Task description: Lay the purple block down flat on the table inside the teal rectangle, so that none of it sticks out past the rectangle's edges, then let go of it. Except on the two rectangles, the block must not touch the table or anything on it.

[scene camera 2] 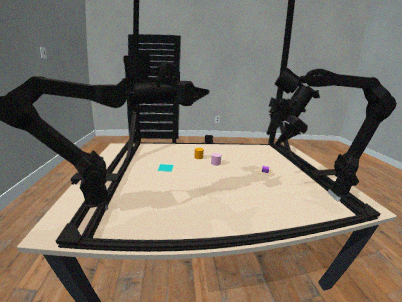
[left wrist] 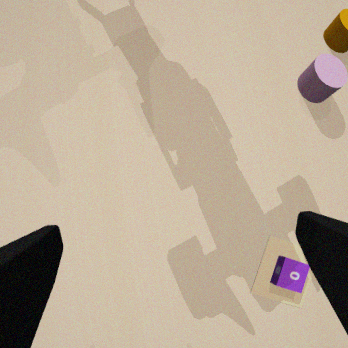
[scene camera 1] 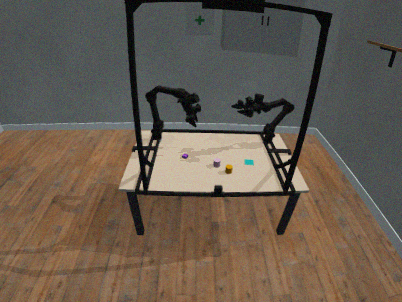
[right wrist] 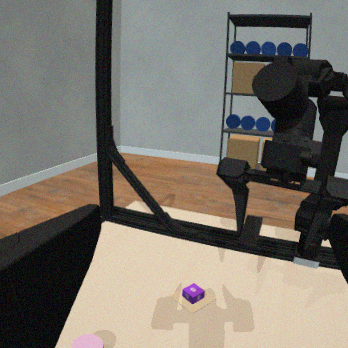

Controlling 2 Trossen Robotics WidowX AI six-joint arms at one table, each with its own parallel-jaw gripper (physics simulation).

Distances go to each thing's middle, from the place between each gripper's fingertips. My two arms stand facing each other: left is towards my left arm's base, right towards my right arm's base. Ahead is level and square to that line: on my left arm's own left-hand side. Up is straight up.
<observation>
My left gripper is now 130 mm past the purple block (left wrist: 288, 273), 80 mm to the right of it and 190 mm above it. Also, from my left hand: pale rectangle (left wrist: 275, 246) 130 mm behind, 80 mm to the left, 200 mm below; pink cylinder (left wrist: 315, 83) 210 mm behind, 150 mm to the right, 180 mm below.
Now: the pink cylinder 320 mm below my right hand, 190 mm behind it and 110 mm to the left of it. The rest, counted from my right hand: purple block 330 mm to the left, 330 mm below, 100 mm behind; then pale rectangle 340 mm below, 330 mm to the left, 100 mm behind.
</observation>
